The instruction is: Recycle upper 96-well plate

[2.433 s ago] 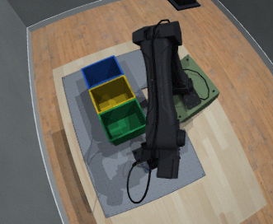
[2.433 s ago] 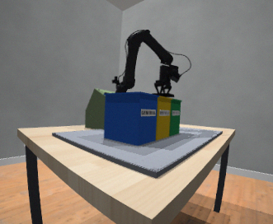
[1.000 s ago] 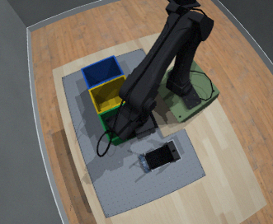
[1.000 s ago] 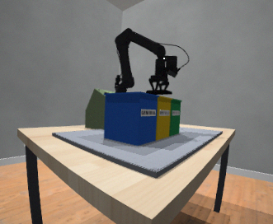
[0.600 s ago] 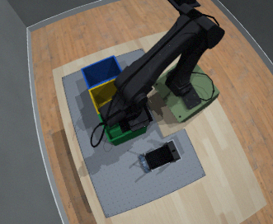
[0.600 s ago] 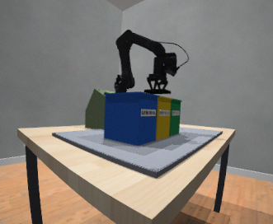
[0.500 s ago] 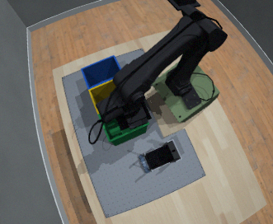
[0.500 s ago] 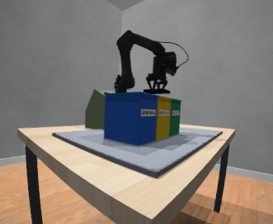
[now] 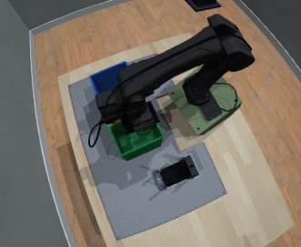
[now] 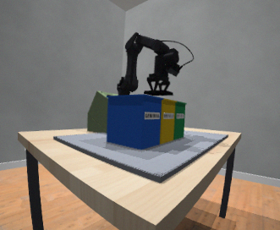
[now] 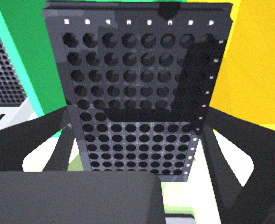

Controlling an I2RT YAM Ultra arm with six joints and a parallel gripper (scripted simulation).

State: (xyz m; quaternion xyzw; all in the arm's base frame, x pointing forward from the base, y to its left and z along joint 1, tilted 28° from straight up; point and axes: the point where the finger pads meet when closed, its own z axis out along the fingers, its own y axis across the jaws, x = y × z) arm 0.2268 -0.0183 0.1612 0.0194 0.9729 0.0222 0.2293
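Now: the yellow recycle bin 3 cm ahead of my hand, 10 cm to the right of it and 14 cm below it. From my hand the other things lie so: black 96-well plate: right at my hand; then blue bin: 4 cm ahead, 23 cm to the right, 14 cm below; then green bin: 3 cm ahead, 3 cm to the left, 14 cm below.
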